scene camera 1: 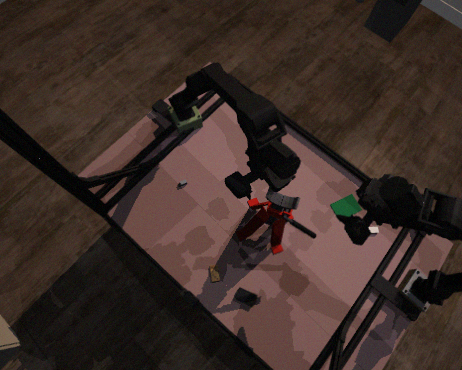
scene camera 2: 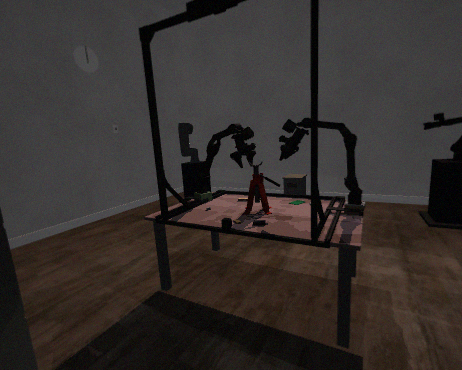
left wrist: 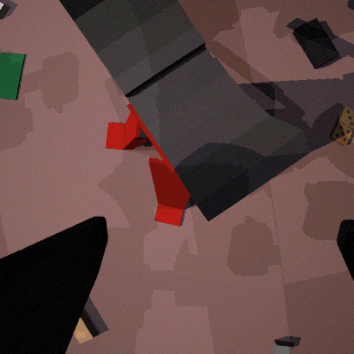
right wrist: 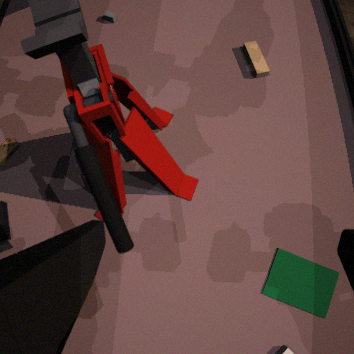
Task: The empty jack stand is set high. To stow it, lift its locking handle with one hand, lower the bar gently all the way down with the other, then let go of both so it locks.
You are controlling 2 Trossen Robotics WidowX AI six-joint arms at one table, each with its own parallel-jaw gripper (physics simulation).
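The red jack stand (scene camera 1: pixel 277 231) (scene camera 2: pixel 252 196) (left wrist: pixel 169 186) (right wrist: pixel 152 152) stands upright on the table, its dark bar (right wrist: pixel 78 64) raised and topped by a curved grey saddle (scene camera 1: pixel 283 201) (left wrist: pixel 195 95) (right wrist: pixel 57 34). The black locking handle (scene camera 1: pixel 302 227) (scene camera 2: pixel 271 181) (right wrist: pixel 105 200) slants out from its side. My left gripper (scene camera 2: pixel 246 163) (left wrist: pixel 223 230) is open and empty, above and beside the saddle. My right gripper (scene camera 2: pixel 284 156) (right wrist: pixel 222 237) is open and empty, above the table on the handle's side, apart from the handle. The left wrist view hides the handle behind the saddle.
A green sheet (scene camera 1: pixel 345 206) (right wrist: pixel 302 282) and a white block (scene camera 1: pixel 373 230) lie near the right gripper. A domino (scene camera 1: pixel 214 274) (left wrist: pixel 344 126), a black block (scene camera 1: pixel 245 296) (left wrist: pixel 316 43), a tan block (right wrist: pixel 256 58) and a small grey piece (scene camera 1: pixel 182 184) lie around the stand. Black frame posts (scene camera 2: pixel 314 100) rise at the table's edge.
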